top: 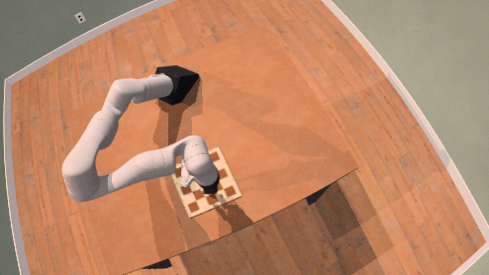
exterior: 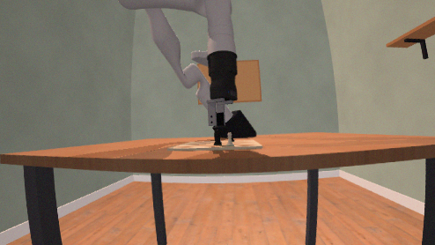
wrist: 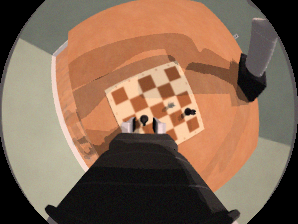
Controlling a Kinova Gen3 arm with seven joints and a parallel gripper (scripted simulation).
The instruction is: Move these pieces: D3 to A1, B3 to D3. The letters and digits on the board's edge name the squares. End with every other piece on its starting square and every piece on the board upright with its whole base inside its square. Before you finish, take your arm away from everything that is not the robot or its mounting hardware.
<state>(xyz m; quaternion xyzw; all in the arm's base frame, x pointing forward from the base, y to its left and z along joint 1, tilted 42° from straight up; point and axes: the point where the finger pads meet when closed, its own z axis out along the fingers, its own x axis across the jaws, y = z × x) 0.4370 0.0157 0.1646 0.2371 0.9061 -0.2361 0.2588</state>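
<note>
The chessboard lies 70 mm below my hand and 40 mm behind it.
</note>
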